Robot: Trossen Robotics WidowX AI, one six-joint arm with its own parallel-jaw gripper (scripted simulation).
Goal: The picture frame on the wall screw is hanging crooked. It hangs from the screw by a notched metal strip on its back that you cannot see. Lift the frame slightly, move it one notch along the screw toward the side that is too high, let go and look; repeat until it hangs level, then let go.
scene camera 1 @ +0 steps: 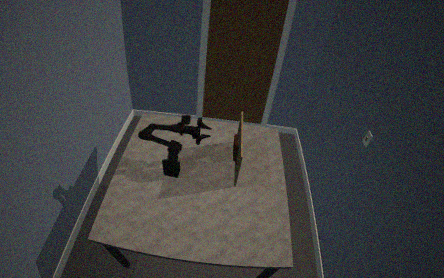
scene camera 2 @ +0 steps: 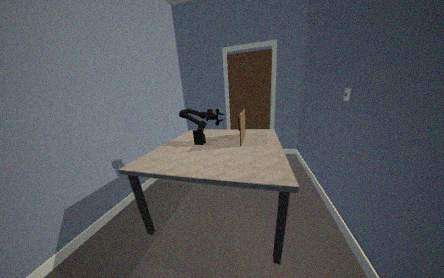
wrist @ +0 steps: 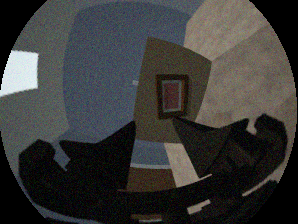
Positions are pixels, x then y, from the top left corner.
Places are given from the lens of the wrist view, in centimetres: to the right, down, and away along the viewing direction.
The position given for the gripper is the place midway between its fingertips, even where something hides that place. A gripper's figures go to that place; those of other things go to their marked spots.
gripper (wrist: 154, 121): 1, 2, 10
picture frame (wrist: 172, 92): 10, -7, 28
wall panel (wrist: 160, 56): 5, -21, 24
